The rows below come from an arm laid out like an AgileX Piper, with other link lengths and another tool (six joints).
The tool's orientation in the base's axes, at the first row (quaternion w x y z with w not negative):
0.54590, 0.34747, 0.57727, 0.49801
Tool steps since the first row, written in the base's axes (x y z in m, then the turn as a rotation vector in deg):
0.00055, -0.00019, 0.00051, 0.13, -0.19, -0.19
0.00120, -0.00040, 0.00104, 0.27, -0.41, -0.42
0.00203, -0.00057, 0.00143, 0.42, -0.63, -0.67
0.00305, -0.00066, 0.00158, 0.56, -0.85, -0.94
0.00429, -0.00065, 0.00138, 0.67, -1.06, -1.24
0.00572, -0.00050, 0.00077, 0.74, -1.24, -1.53
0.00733, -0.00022, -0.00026, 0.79, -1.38, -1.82
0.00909, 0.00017, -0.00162, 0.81, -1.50, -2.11
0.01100, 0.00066, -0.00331, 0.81, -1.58, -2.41
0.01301, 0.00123, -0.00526, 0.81, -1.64, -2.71
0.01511, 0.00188, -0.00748, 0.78, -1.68, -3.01
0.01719, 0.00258, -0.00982, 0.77, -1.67, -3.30
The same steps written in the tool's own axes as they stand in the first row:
-0.00041, 0.00036, 0.00055, -0.15, -0.25, 0.07
-0.00087, 0.00072, 0.00119, -0.31, -0.55, 0.14
-0.00127, 0.00093, 0.00200, -0.47, -0.86, 0.23
-0.00157, 0.00090, 0.00299, -0.63, -1.20, 0.29
-0.00170, 0.00053, 0.00419, -0.76, -1.56, 0.33
-0.00162, -0.00021, 0.00556, -0.86, -1.89, 0.34
-0.00133, -0.00135, 0.00709, -0.92, -2.21, 0.33
-0.00086, -0.00280, 0.00876, -0.95, -2.52, 0.30
-0.00022, -0.00455, 0.01056, -0.94, -2.83, 0.26
0.00054, -0.00655, 0.01246, -0.91, -3.13, 0.22
0.00145, -0.00880, 0.01443, -0.86, -3.42, 0.16
0.00243, -0.01115, 0.01638, -0.77, -3.70, 0.12

